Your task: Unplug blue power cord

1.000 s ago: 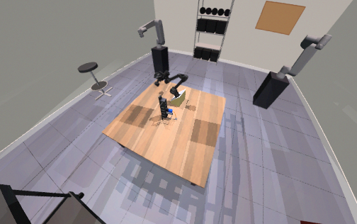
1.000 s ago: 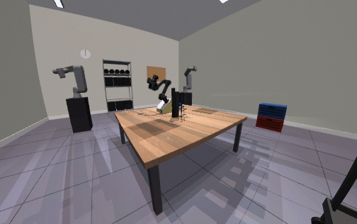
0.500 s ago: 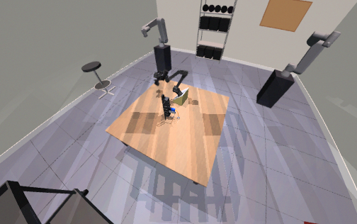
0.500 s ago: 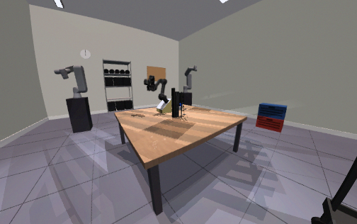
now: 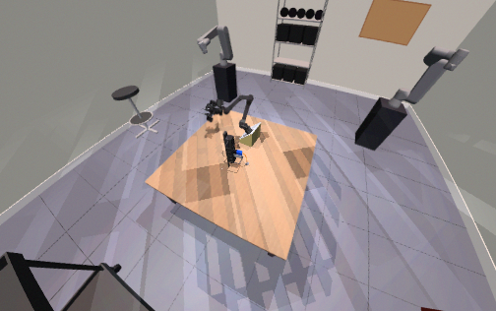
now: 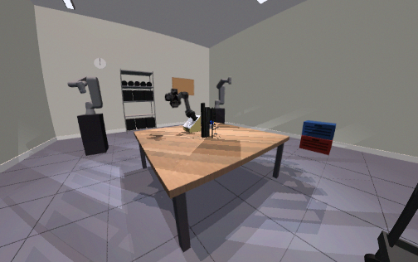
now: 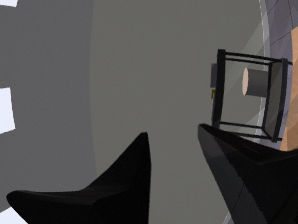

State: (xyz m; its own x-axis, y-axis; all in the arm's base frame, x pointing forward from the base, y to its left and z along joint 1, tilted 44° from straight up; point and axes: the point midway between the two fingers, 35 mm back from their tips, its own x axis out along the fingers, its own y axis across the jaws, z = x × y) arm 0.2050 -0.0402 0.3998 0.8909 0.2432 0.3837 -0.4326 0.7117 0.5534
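The blue plug lies 40 mm ahead of my gripper tip, 340 mm to the left of it and 280 mm below it.
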